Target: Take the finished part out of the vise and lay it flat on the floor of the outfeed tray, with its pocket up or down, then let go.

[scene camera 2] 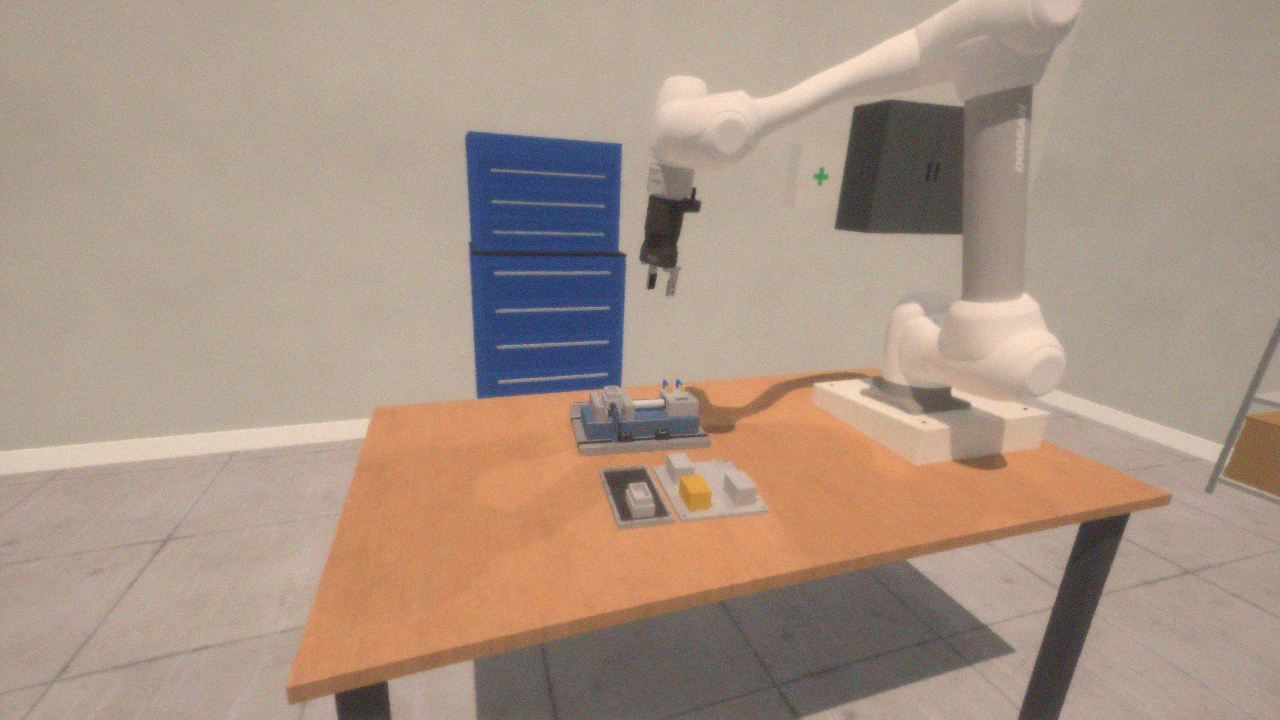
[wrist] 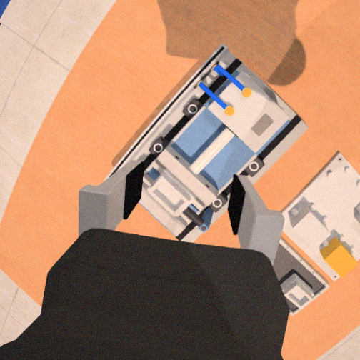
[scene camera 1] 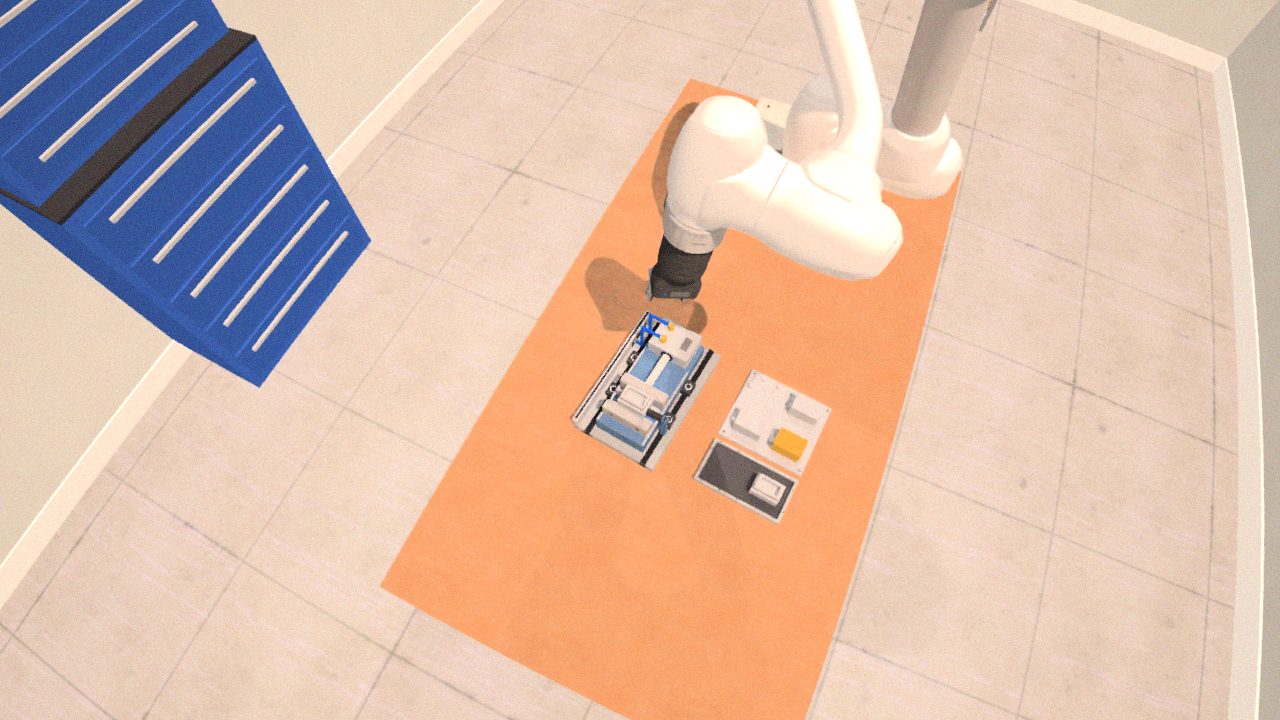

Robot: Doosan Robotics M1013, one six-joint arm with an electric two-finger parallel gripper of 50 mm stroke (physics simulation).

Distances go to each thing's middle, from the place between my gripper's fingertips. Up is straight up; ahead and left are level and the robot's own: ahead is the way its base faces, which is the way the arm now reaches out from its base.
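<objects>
The yellow block (scene camera 2: pixel 695 493) is 31 cm below my hand, 31 cm to the left of it and 3 cm ahead of it. Then there is the grey vise (scene camera 2: pixel 689 424), and my gripper is 30 cm above it and 3 cm short of it.
</objects>
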